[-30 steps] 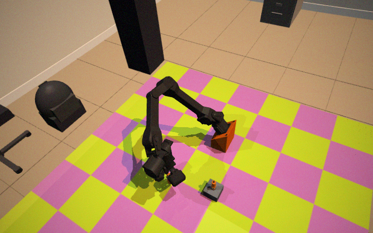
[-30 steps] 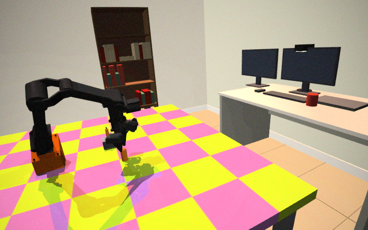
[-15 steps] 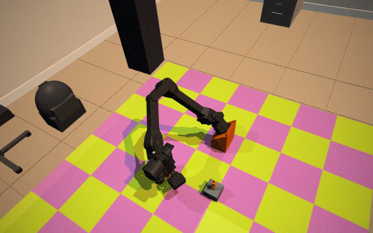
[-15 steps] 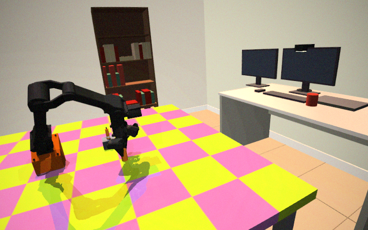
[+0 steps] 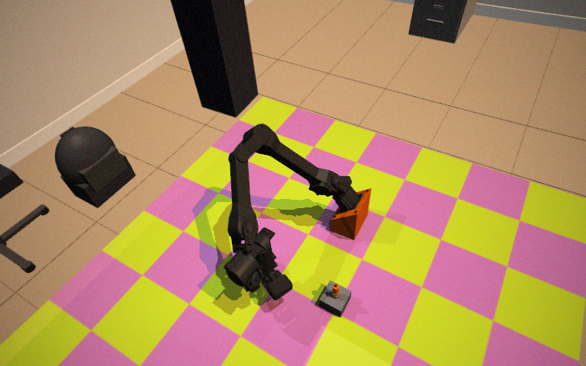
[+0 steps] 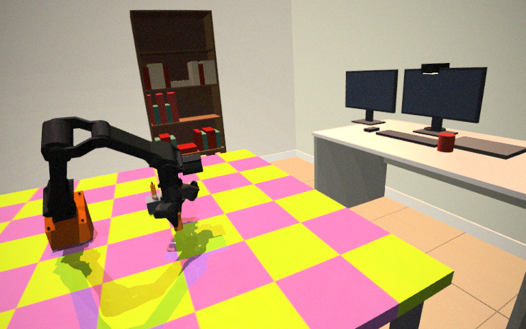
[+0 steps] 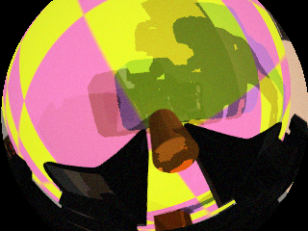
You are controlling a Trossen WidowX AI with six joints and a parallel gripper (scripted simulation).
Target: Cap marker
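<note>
My gripper tip is 200 mm to the right of the dark grey holder block and 40 mm past it. Round my gripper tip: orange cap 10 mm above.
</note>
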